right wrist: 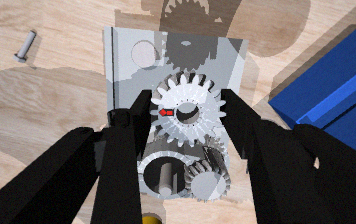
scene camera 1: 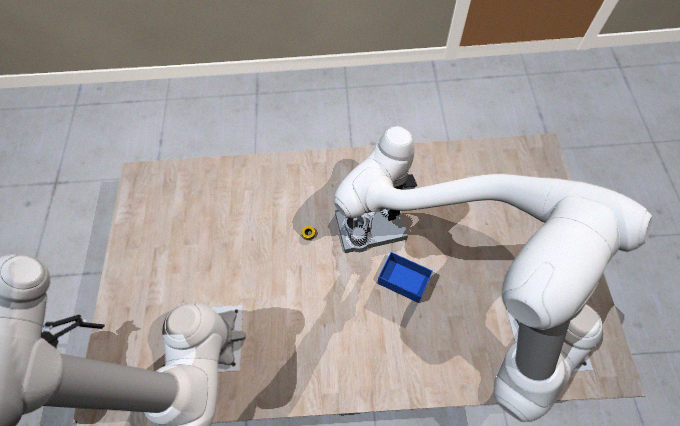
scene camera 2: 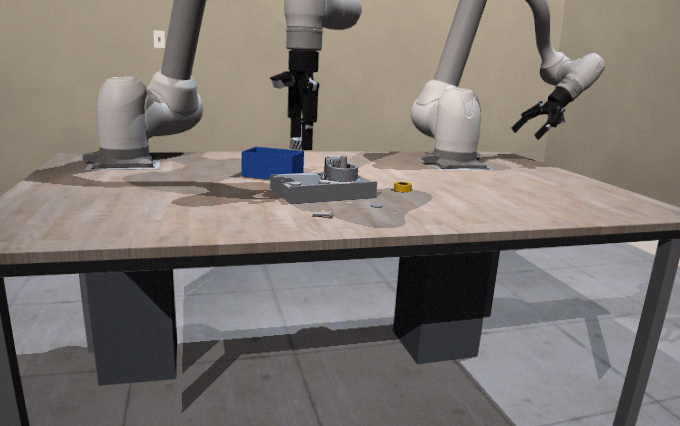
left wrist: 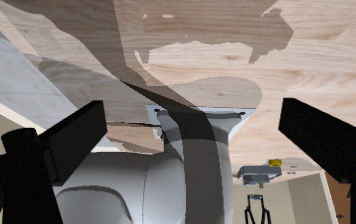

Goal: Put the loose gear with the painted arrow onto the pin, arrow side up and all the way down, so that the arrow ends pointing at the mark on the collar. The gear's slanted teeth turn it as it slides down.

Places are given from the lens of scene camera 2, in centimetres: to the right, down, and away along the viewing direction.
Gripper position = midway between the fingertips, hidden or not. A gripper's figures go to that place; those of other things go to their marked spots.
my left gripper [scene camera 2: 524,133]: 72, -31, 201
my right gripper [scene camera 2: 301,147]: -10, -17, 136
grey base plate [scene camera 2: 340,173]: 0, -10, 138
